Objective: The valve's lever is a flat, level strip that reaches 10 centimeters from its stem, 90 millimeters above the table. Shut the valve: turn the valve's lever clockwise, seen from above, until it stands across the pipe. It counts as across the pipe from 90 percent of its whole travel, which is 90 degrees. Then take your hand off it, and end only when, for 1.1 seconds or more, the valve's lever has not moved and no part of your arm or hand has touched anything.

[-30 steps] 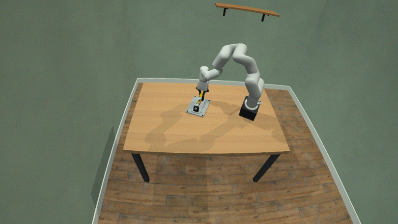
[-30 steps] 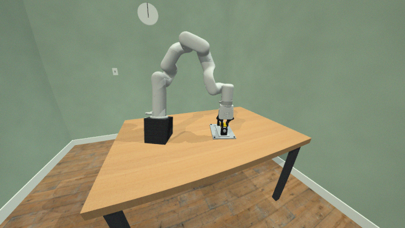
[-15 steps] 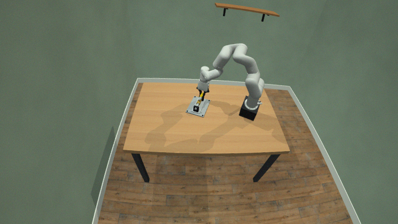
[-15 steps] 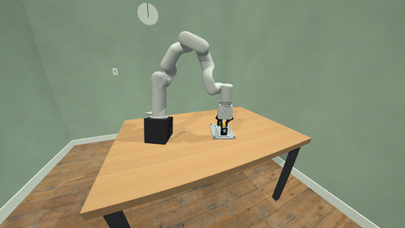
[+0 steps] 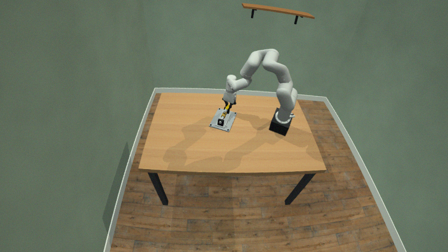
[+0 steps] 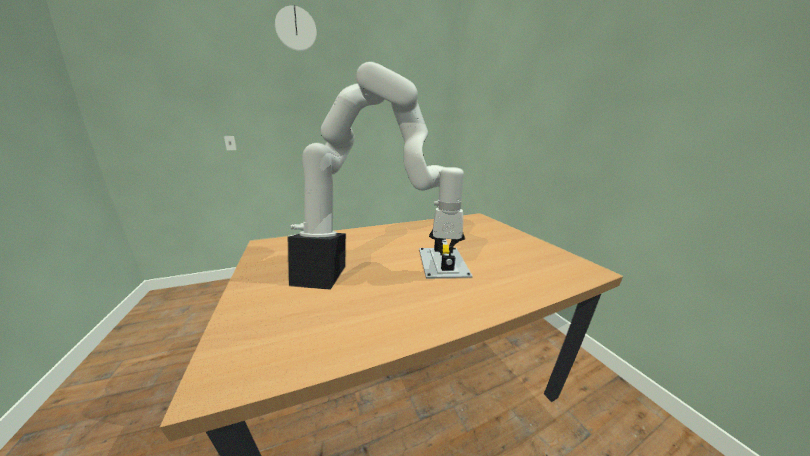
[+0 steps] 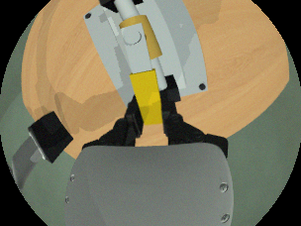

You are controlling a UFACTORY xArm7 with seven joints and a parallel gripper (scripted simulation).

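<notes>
Right now my hand is 2 cm short of the yellow lever and 4 cm to the right of it.
</notes>
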